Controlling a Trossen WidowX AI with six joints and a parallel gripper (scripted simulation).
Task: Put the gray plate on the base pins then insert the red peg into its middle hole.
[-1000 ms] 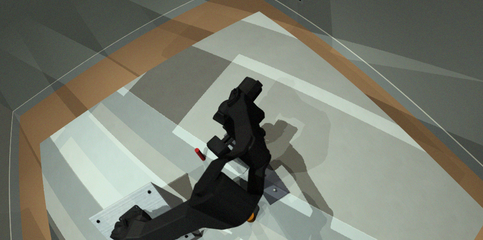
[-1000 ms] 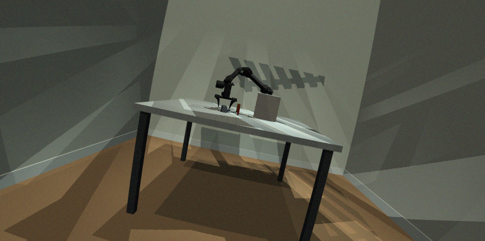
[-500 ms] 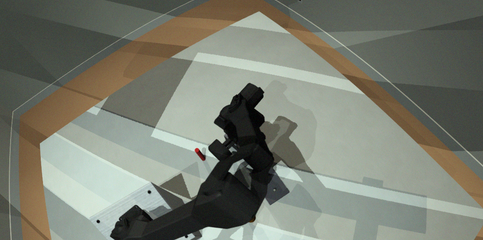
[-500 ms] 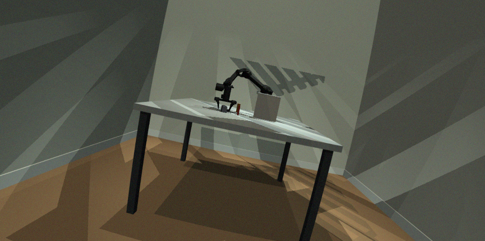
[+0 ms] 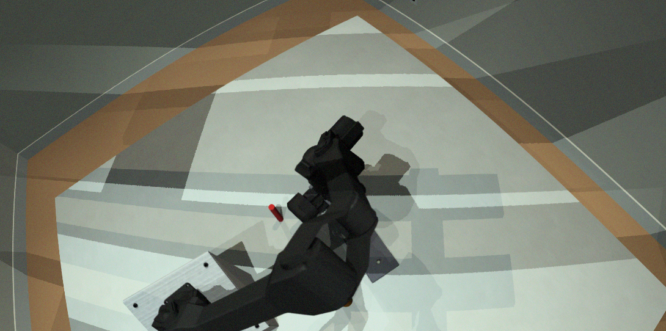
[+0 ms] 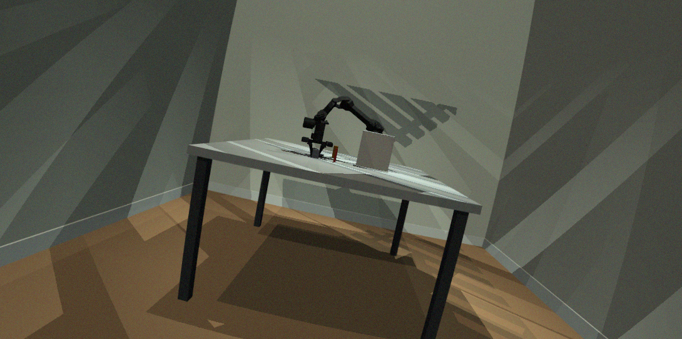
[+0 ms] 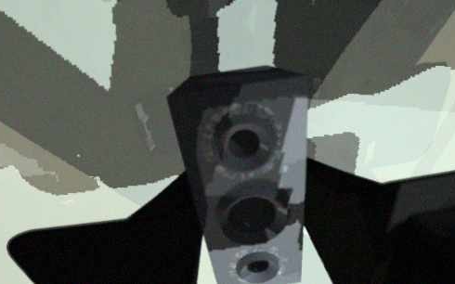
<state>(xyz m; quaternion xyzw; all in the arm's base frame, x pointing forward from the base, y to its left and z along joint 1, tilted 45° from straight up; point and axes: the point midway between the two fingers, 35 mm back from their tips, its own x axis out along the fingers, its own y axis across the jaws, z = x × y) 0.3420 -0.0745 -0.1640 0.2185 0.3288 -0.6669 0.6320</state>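
Right now my gripper tip is 160 mm to the left of the base and 10 mm past it. Also, from my gripper tip: orange cylinder 210 mm to the right, 120 mm behind, 30 mm above; then red peg 120 mm behind, 40 mm to the left, 30 mm above; then gray plate 30 mm above.
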